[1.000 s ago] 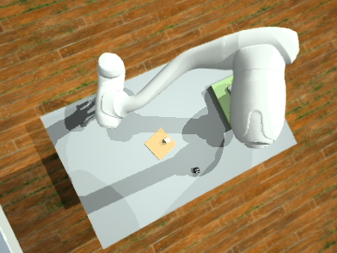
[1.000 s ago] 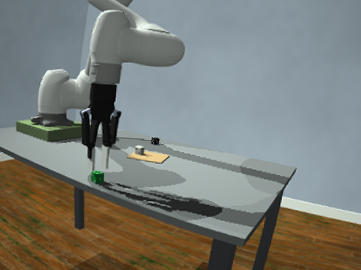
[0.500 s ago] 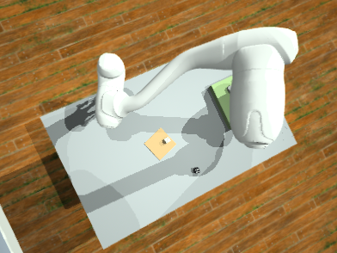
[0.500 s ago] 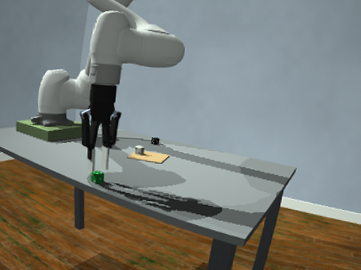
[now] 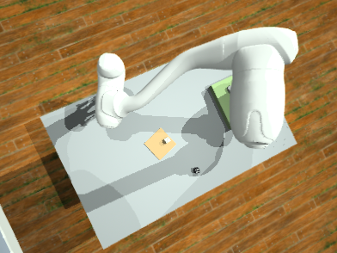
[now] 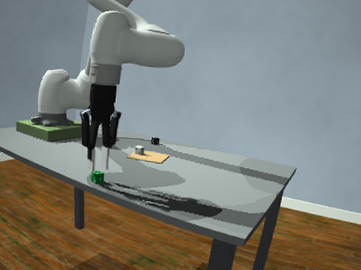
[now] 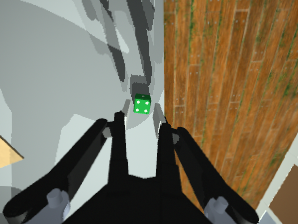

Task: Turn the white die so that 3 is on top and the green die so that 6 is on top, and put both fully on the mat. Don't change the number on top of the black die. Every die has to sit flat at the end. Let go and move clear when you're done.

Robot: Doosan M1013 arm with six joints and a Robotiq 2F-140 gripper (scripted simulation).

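The green die is 60 mm below my hand. The rest, counted from my hand: white die (170 mm behind, 370 mm to the left, 50 mm below); black die (280 mm behind, 610 mm to the left, 60 mm below); tan mat (120 mm behind, 380 mm to the left, 70 mm below).
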